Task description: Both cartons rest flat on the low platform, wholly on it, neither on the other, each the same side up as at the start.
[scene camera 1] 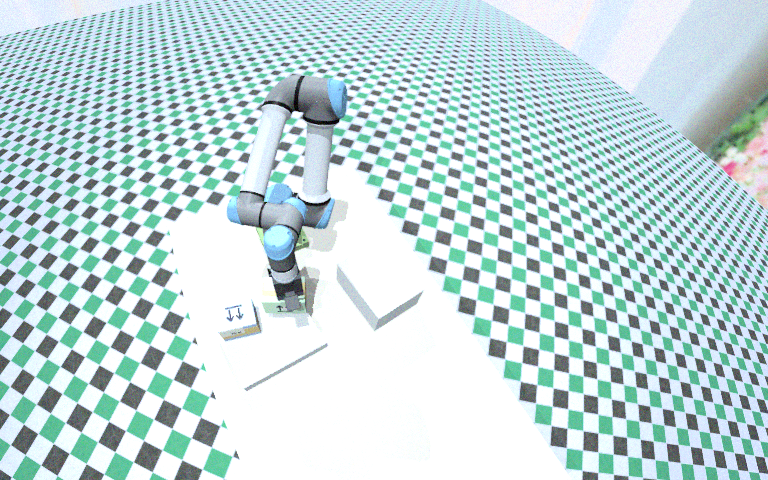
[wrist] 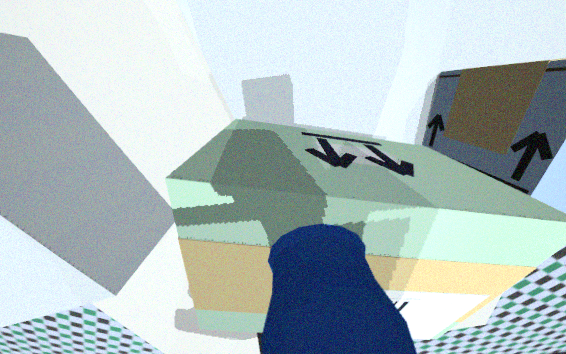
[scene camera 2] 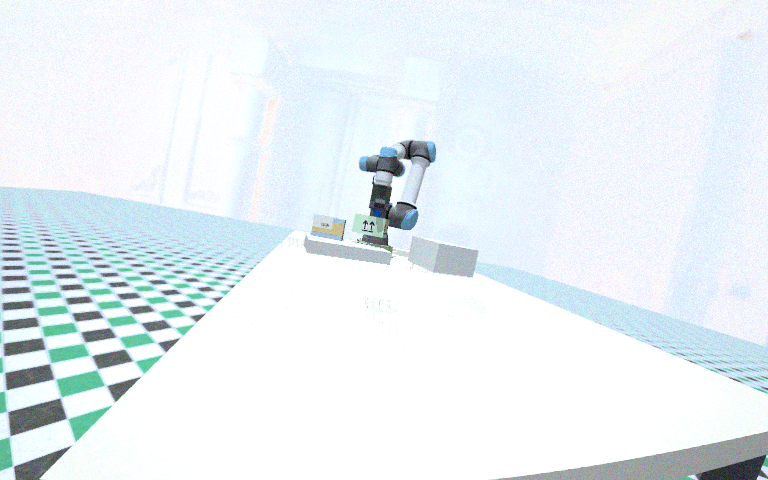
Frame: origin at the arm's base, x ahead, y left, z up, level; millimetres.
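Where they show: hand, its tool point: (wrist: 308, 231) (scene camera 2: 376, 220); arm's base, origin of its link: (scene camera 2: 374, 242).
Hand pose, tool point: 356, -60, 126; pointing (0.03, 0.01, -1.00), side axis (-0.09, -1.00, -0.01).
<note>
Things, the pixels of their top centre, and the offset from my tool point, as dx, dy, dz.
- pale green carton, centre of its top: (wrist: 357, 295) (scene camera 1: 283, 289) (scene camera 2: 372, 216) -25, -15, +14
- low white platform, centre of its top: (wrist: 416, 53) (scene camera 1: 268, 335) (scene camera 2: 346, 242) +59, -111, -112
- tan carton, centre of its top: (scene camera 1: 234, 314) (scene camera 2: 330, 217) -11, -194, -24
- taller grey-white block, centre of its top: (scene camera 1: 380, 276) (scene camera 2: 443, 242) +15, +319, -40
My suction gripper (scene camera 2: 377, 213) (wrist: 317, 235) holds the pale green carton (scene camera 1: 271, 308) (scene camera 2: 360, 223) (wrist: 215, 275) by its top face; in scene camera 1 the cup is hidden behind the tool. The arrows on the carton's side point up in scene camera 2. It looks about level and hangs a little above the low white platform (scene camera 1: 271, 359) (scene camera 2: 348, 249), near the platform's rear right part. The blue and tan carton (scene camera 1: 242, 328) (scene camera 2: 328, 228) (wrist: 495, 110) rests flat on the platform's left part. A gap separates the two cartons.
A taller grey-white block (scene camera 1: 393, 311) (scene camera 2: 455, 260) (wrist: 75, 165) stands on the table right of the platform in the scene views. A green flat piece (scene camera 1: 303, 243) (scene camera 2: 386, 247) lies behind the held carton, near the arm's base. The white table's left edge runs close beside the platform.
</note>
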